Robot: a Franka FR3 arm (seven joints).
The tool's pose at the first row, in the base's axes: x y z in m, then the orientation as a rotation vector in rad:
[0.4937, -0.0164, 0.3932, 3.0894, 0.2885, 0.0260]
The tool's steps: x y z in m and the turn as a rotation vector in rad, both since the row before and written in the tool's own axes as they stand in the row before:
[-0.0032, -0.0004, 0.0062, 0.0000, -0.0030, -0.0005]
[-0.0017, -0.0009, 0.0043, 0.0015, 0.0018, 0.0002]
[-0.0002, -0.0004, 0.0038, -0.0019, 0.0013, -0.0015]
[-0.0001, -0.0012, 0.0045, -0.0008, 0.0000, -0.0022]
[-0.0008, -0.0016, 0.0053, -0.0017, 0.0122, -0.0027]
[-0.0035, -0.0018, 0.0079, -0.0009, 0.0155, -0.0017]
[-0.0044, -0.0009, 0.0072, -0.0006, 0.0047, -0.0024]
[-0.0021, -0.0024, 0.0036, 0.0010, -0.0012, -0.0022]
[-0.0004, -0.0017, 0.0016, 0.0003, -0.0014, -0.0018]
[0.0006, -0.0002, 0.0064, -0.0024, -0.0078, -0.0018]
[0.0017, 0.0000, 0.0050, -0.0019, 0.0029, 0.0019]
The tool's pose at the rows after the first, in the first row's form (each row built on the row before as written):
[0.4906, -0.0168, 0.3869, 3.0891, 0.2892, 0.0213]
[0.4888, -0.0164, 0.3826, 3.0908, 0.2891, 0.0239]
[0.4886, -0.0162, 0.3788, 3.0888, 0.2913, 0.0261]
[0.4884, -0.0152, 0.3743, 3.0877, 0.2946, 0.0261]
[0.4874, -0.0140, 0.3689, 3.0865, 0.2991, 0.0451]
[0.4839, -0.0132, 0.3608, 3.0863, 0.3022, 0.0691]
[0.4798, -0.0134, 0.3534, 3.0856, 0.3060, 0.0764]
[0.4775, -0.0116, 0.3496, 3.0861, 0.3095, 0.0743]
[0.4769, -0.0101, 0.3479, 3.0860, 0.3123, 0.0720]
[0.4778, -0.0100, 0.3415, 3.0828, 0.3144, 0.0602]
[0.4797, -0.0098, 0.3366, 3.0814, 0.3114, 0.0650]

